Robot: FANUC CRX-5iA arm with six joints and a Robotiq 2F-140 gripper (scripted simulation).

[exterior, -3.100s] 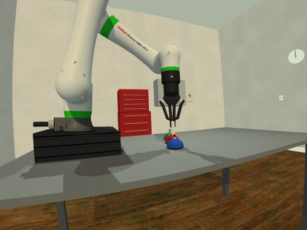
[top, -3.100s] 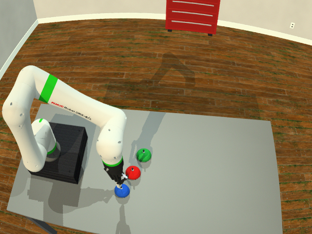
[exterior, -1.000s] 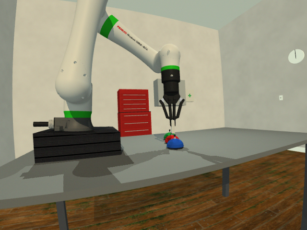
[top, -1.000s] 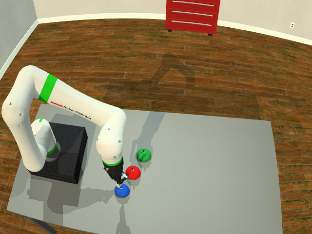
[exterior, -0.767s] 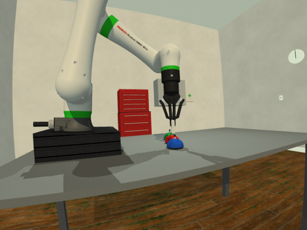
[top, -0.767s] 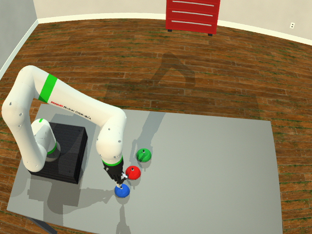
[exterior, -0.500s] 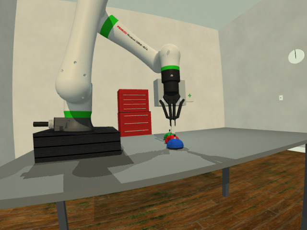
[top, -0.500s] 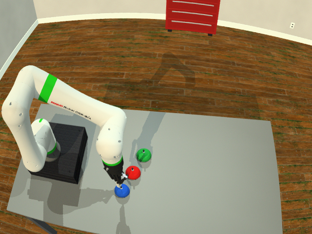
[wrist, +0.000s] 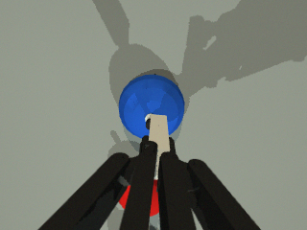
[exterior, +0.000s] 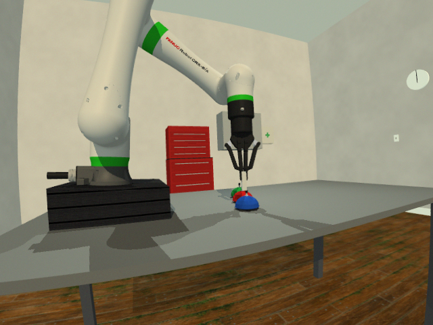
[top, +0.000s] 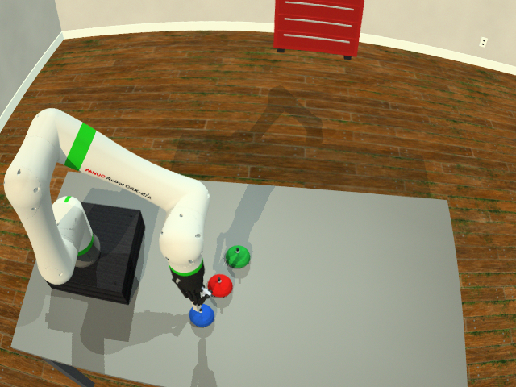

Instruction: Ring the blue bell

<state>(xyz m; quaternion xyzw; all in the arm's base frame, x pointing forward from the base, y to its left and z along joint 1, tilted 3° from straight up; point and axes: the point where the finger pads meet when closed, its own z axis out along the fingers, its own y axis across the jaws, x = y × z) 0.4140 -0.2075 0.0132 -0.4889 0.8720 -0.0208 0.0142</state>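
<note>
The blue bell is 60 mm below my hand and 10 mm ahead of it. Round my hand: red bell 110 mm to the left, 80 mm ahead, 60 mm below; green bell 220 mm to the left, 140 mm ahead, 60 mm below.
</note>
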